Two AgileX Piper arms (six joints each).
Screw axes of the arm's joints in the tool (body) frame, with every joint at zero. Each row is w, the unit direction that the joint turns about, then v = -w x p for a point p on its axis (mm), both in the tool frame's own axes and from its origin. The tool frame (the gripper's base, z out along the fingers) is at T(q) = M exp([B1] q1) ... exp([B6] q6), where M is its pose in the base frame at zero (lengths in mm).
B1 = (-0.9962, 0, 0.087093, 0.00, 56.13, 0.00)
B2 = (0, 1, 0, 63.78, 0.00, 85.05)
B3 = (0, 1, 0, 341.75, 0.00, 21.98)
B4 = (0, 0, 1, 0.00, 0.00, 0.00)
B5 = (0, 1, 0, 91.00, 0.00, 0.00)
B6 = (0, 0, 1, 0.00, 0.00, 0.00)
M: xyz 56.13 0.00 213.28 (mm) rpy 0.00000 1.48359 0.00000 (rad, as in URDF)
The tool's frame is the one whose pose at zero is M.
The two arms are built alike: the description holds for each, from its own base.
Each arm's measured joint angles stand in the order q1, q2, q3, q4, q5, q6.
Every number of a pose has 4 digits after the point. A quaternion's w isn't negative.
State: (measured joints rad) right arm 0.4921 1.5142 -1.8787 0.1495 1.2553 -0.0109; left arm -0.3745 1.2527 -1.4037 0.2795 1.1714 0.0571
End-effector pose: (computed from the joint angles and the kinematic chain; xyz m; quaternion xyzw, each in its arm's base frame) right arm 0.2595 0.1537 0.4717 -0.2350 0.8944 0.1613 0.3447; left arm 0.2321 -0.0664 0.4139 0.2123 0.9161 0.0880 0.3284
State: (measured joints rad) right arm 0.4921 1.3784 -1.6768 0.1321 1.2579 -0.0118; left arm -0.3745 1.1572 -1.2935 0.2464 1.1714 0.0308
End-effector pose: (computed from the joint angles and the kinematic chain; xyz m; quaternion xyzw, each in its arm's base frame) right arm 0.2292 0.1358 0.4533 -0.2361 0.9074 0.1453 0.3160; left arm 0.2067 -0.0593 0.4027 0.2007 0.9232 0.0686 0.3206
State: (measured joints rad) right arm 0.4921 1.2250 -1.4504 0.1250 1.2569 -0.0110; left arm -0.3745 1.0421 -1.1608 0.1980 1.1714 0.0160
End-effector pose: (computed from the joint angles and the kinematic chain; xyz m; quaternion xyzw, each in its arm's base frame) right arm 0.1937 0.1161 0.4267 -0.2363 0.9196 0.1339 0.2838; left arm 0.1766 -0.0517 0.3859 0.1937 0.9300 0.0439 0.3094
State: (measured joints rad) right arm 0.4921 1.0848 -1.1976 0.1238 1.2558 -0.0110; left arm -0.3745 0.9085 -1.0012 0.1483 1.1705 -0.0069
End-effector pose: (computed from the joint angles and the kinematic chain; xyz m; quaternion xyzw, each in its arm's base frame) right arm 0.1609 0.0984 0.3836 -0.2368 0.9357 0.1205 0.2321; left arm 0.1435 -0.0431 0.3607 0.1827 0.9380 0.0182 0.2940
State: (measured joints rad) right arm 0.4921 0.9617 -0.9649 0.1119 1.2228 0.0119; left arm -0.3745 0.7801 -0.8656 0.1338 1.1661 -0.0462
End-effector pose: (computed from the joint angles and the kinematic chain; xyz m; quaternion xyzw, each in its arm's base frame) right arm 0.1334 0.0823 0.3394 -0.2248 0.9483 0.1078 0.1964; left arm 0.1150 -0.0332 0.3383 0.1639 0.9423 0.0056 0.2917
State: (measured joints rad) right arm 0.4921 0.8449 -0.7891 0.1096 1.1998 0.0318; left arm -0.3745 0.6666 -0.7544 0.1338 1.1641 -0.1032
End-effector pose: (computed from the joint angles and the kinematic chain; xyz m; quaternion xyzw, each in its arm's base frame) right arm 0.1075 0.0682 0.3065 -0.2142 0.9547 0.1038 0.1788; left arm 0.0924 -0.0243 0.3180 0.1369 0.9460 -0.0032 0.2937
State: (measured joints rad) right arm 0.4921 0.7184 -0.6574 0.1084 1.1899 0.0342; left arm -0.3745 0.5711 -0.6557 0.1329 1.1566 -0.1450
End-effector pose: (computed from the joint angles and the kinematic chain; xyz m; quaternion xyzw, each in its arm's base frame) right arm 0.0829 0.0548 0.2834 -0.2126 0.9546 0.1040 0.1810; left arm 0.0755 -0.0178 0.2976 0.1174 0.9481 -0.0103 0.2955
